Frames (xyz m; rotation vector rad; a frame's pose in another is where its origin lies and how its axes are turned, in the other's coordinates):
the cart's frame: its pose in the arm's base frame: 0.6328 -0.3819 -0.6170 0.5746 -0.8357 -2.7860
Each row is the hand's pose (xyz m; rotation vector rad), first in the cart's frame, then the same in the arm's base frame.
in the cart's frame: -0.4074 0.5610 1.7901 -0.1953 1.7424 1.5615
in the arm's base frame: 0.2997 0.1456 1.1985 1.1439 -0.2021 -0.4204
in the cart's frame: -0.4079 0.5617 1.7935 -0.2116 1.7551 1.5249
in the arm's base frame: 0.2988 0.1469 1.2016 1.1701 -0.1865 -0.4373
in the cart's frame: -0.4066 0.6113 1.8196 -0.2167 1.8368 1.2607
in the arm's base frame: 0.2897 0.1183 1.2490 1.3734 -0.1618 -0.5396
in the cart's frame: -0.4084 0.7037 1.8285 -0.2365 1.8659 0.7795
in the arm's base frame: 0.2930 0.0468 1.3081 1.7025 -0.1140 -0.7915
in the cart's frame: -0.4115 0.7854 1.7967 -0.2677 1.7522 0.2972
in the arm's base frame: 0.3135 -0.0355 1.3304 1.9808 -0.0588 -1.1490
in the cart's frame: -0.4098 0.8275 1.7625 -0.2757 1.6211 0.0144
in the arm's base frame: 0.3284 -0.0876 1.3272 2.1176 -0.0363 -1.4162
